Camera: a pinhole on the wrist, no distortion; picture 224 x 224 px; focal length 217.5 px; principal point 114.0 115.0 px. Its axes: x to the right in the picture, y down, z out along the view. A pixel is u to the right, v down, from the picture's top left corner.
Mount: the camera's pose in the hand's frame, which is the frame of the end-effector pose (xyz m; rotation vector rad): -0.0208 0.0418 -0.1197 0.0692 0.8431 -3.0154
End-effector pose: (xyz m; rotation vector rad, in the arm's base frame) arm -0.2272 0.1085 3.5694 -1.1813 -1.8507 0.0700
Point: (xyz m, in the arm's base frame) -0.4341 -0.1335 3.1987
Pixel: outside the picture
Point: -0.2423 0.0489 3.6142
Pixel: 93.5 200.9
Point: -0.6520 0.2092 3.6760
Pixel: 11.2 150.6
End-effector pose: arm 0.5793 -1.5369 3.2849 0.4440 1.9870 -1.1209
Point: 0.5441 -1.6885 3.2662
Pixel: 49.4 112.0
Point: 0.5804 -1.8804 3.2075
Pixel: 54.0 86.0
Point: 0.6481 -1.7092 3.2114
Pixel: 67.8 27.7
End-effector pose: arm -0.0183 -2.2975 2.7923 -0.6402 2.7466 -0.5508
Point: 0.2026 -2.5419 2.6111
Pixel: 116.3 111.0
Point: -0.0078 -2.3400 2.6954
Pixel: 53.5 32.0
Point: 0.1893 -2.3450 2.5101
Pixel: 150.0 7.4
